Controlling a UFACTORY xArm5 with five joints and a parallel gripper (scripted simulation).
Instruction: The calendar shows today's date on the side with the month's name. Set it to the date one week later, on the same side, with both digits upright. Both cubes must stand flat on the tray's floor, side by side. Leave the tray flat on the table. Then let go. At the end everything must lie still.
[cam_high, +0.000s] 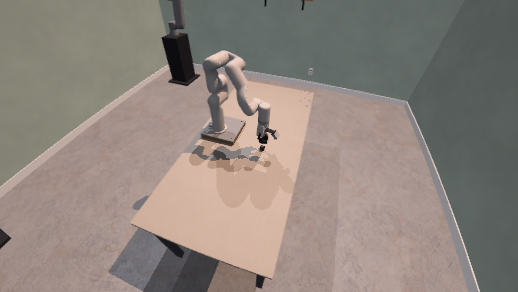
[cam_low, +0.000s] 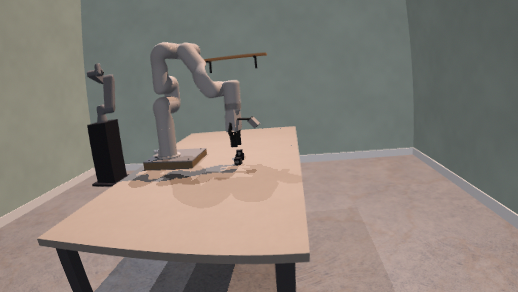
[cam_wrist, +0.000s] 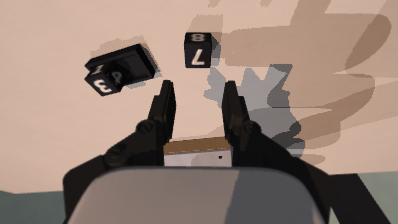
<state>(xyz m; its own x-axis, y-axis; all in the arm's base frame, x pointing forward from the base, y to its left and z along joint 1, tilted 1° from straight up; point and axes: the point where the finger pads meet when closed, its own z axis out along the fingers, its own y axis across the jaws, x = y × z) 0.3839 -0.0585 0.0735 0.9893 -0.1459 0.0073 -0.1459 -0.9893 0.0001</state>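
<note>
Now: the black cube 9 cm below my hand. Also, from my hand: black calendar tray 1 cm behind, 11 cm to the left, 10 cm below.
</note>
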